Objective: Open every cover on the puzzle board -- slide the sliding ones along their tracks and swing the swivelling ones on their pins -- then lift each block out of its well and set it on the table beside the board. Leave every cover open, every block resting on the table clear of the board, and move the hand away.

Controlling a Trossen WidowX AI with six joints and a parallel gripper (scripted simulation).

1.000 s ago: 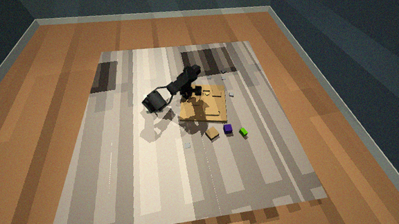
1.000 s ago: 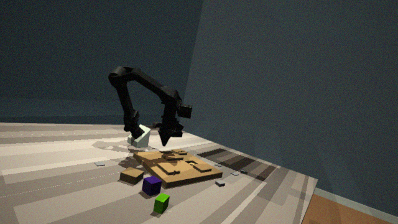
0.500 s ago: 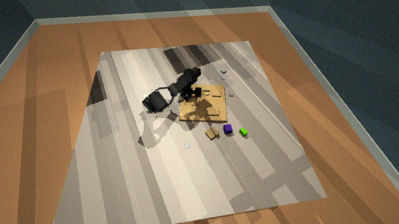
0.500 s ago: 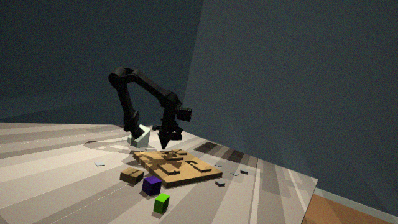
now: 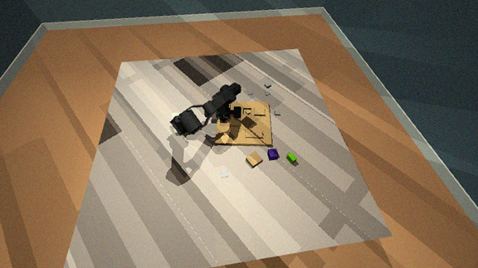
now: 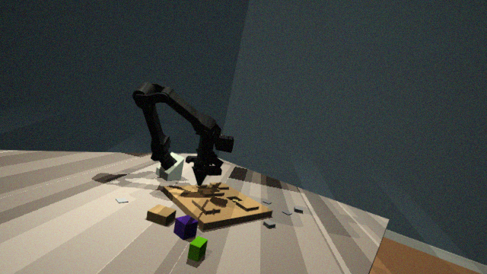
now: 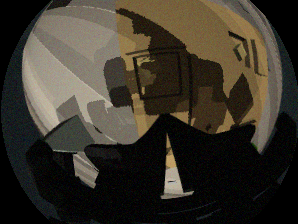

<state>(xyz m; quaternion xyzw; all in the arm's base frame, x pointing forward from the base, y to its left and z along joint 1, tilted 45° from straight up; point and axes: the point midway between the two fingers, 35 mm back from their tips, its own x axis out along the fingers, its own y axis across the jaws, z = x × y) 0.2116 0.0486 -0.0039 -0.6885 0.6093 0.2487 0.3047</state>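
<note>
Right now my gripper tip is 11 cm short of the tan puzzle board, 2 cm to the right of it and 1 cm above it. Round my gripper tip: purple block 25 cm ahead, 20 cm to the right, 1 cm below; brown block 16 cm ahead, 22 cm to the right, 2 cm below; green block 35 cm ahead, 22 cm to the right, 2 cm below.
</note>
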